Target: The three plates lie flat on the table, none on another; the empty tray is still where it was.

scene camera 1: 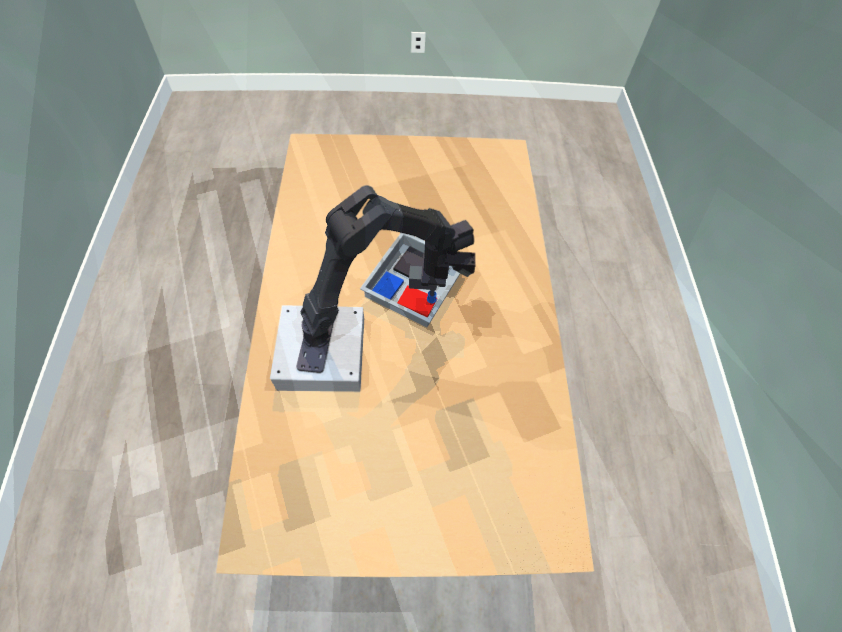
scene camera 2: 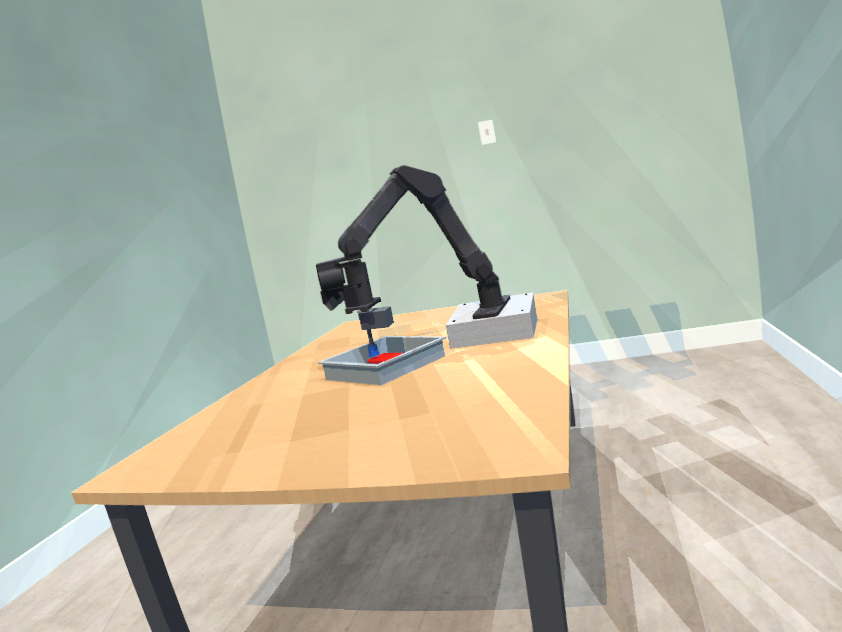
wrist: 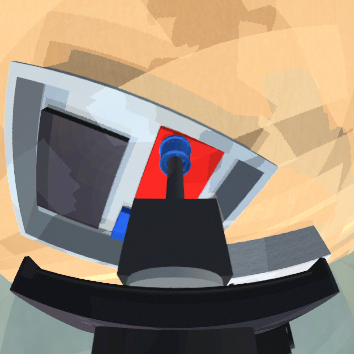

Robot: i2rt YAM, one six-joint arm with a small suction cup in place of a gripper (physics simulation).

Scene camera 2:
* my suction cup: 373, 351
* grey tray: 418, 351
